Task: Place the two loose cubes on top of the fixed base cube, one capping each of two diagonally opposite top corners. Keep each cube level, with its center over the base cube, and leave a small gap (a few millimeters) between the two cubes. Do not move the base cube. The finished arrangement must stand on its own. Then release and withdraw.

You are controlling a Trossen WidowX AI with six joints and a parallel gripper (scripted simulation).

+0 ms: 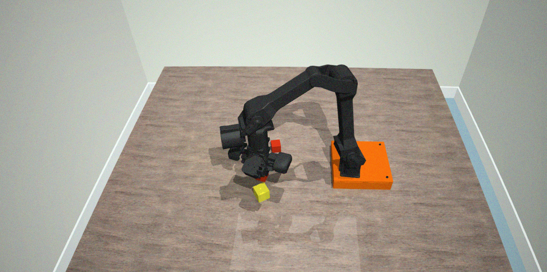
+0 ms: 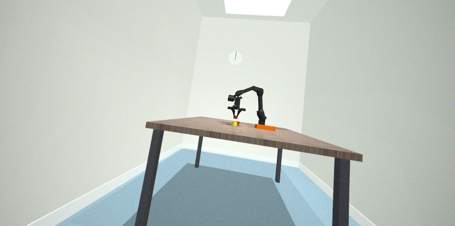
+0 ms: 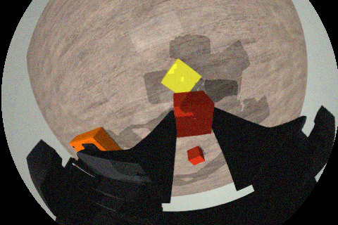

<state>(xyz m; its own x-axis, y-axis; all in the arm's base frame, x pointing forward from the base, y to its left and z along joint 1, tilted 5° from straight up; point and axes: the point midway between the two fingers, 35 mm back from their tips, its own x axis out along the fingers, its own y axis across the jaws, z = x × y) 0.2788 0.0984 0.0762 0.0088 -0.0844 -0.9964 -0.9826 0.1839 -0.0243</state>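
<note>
Now: gripper tip 70 mm above the yellow base cube and 20 mm to the right of it.
</note>
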